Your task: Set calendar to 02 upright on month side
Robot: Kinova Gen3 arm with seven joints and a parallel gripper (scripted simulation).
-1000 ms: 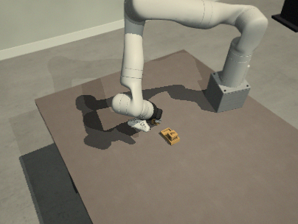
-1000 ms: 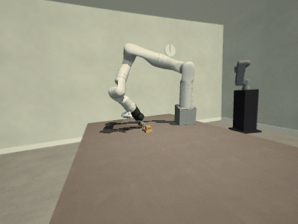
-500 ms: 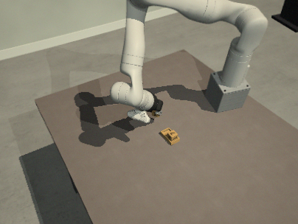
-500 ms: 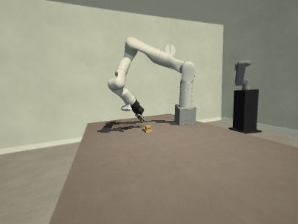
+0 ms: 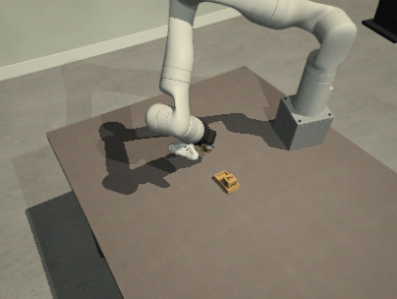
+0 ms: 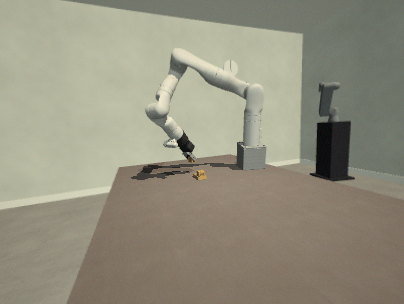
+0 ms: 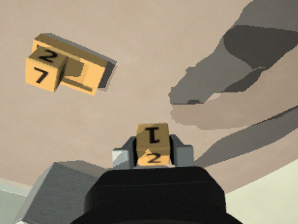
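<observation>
My gripper is now 10 mm past the orange cube, 10 mm to the left of it and 10 mm above it. The rest, counted from my hand: tray: 30 mm behind, 100 mm to the left, 80 mm below.
</observation>
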